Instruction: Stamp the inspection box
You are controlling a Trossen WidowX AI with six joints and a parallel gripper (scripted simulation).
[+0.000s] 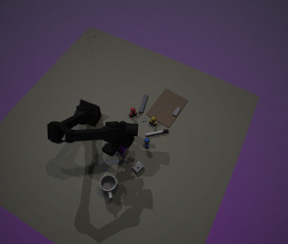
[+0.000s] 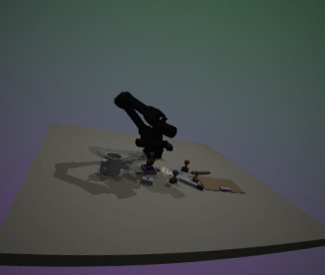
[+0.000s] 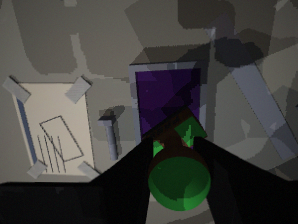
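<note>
Now: gripper tip 50 mm above the purple ink pad. The rest, counted from my gripper tip: card: 110 mm to the left, 60 mm below, 20 mm behind; grey block: 150 mm ahead, 40 mm below, 30 mm to the right; blue-knobbed stamp: 110 mm ahead, 100 mm to the left, 40 mm below.
</note>
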